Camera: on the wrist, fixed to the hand. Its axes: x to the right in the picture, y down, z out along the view.
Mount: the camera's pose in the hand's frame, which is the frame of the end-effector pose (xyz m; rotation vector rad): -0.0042 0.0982 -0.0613 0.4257 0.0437 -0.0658
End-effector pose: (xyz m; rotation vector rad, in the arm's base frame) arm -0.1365 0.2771 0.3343 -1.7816 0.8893 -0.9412
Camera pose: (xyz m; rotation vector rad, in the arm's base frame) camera -0.2092 0.2250 0.2607 -1.4351 0.6033 -1.1216
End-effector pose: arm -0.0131 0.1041 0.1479 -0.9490 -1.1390 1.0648
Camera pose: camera 0.0313 0.1203 0.0421 -0.5912 -0.8540 1.1674
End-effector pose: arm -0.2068 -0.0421 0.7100 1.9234 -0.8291 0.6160
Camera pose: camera -0.2889 -0.0205 0.7888 2.2992 -0.6388 0.8428
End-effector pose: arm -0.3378 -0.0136 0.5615 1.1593 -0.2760 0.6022
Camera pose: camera -0.4039 0.0674 0.6114 1.5557 -0.0710 0.6452
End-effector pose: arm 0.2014 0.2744 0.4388 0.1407 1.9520 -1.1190
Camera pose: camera 0.2124 0.3797 0.3918 0.3324 1.7406 -1.5757
